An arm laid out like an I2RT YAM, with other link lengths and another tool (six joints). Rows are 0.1 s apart.
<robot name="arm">
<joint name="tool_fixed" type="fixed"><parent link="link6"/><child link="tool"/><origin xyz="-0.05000 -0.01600 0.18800" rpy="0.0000 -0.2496 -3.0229"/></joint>
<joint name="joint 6" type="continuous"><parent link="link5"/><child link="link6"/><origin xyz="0.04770 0.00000 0.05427" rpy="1.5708 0.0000 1.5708"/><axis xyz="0 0 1"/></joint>
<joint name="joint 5" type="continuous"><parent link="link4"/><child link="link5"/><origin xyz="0.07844 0.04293 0.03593" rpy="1.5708 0.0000 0.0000"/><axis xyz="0 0 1"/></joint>
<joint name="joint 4" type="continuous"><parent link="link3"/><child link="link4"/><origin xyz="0.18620 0.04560 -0.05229" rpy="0.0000 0.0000 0.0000"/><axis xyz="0 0 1"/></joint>
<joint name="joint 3" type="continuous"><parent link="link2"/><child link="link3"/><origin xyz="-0.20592 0.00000 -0.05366" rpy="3.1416 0.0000 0.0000"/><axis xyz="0 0 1"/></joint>
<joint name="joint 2" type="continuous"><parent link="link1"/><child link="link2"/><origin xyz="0.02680 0.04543 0.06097" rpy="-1.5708 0.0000 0.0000"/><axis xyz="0 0 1"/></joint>
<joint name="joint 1" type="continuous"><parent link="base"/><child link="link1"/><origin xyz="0.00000 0.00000 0.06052" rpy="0.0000 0.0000 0.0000"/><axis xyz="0 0 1"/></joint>
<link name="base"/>
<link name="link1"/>
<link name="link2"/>
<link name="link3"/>
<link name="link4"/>
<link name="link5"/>
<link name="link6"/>
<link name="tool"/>
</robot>
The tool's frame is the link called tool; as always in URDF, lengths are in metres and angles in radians. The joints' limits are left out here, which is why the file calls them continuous.
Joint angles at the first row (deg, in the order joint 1, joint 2, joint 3, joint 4, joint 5, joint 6):
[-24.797, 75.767, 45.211, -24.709, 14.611, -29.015]
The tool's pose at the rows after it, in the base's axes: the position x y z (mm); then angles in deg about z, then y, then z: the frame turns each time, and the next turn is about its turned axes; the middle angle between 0 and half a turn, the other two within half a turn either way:
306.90, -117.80, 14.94, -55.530, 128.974, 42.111
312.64, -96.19, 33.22, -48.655, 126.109, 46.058
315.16, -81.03, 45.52, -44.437, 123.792, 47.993
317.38, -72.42, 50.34, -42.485, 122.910, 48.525
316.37, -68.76, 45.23, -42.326, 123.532, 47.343
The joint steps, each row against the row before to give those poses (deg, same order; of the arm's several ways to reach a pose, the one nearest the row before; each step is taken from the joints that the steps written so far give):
[2.186, -6.449, -1.335, -0.086, -2.623, -1.508]
[2.053, -6.817, -2.534, -0.044, -2.536, -0.985]
[1.817, -4.680, -1.595, -0.200, -1.178, -0.653]
[1.443, -1.378, -0.263, -0.109, -0.175, -0.132]
[1.002, 0.833, -0.021, -0.086, 0.565, -0.330]

